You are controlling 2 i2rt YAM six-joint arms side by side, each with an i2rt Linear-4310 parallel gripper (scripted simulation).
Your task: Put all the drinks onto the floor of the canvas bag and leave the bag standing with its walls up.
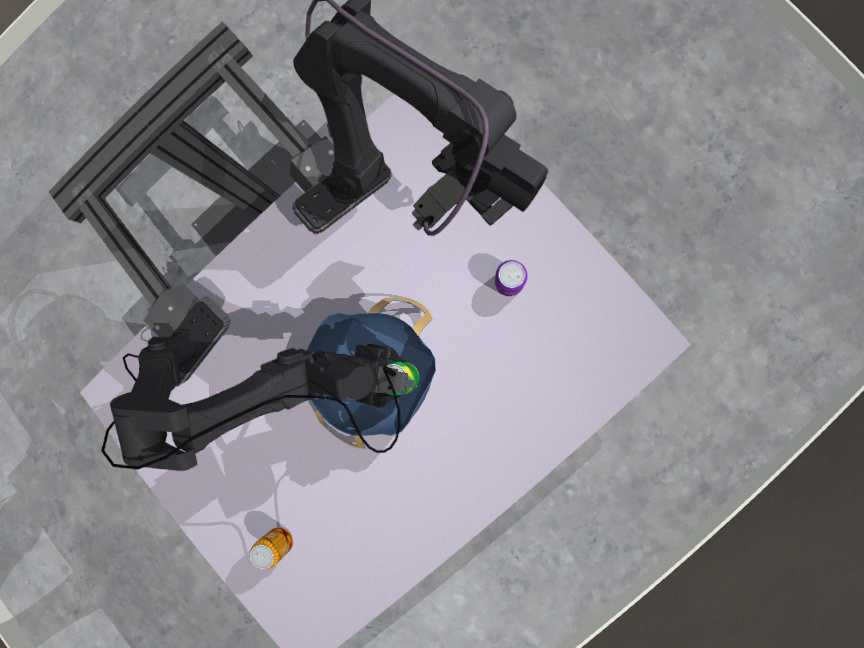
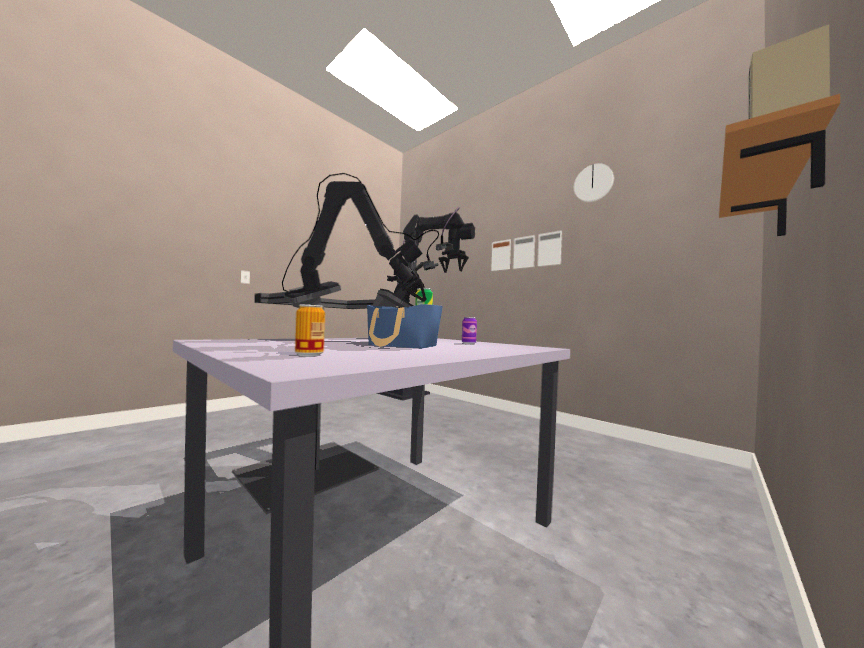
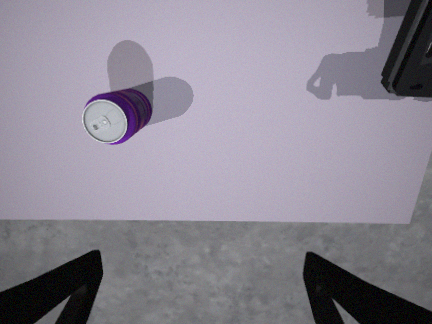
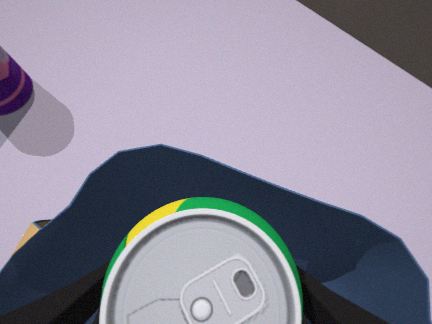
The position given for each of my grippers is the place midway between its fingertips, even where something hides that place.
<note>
I see my left gripper (image 1: 476, 192), my right gripper (image 4: 204, 266), a blue canvas bag (image 1: 351, 417) and an orange can (image 2: 310, 319).
The blue canvas bag shows as well in image 2 (image 2: 417, 326) and in image 4 (image 4: 351, 255). My left gripper shows as well in image 3 (image 3: 203, 262). Image 3 misses the orange can: it is out of frame. Image 4 misses the orange can: it is out of frame.
</note>
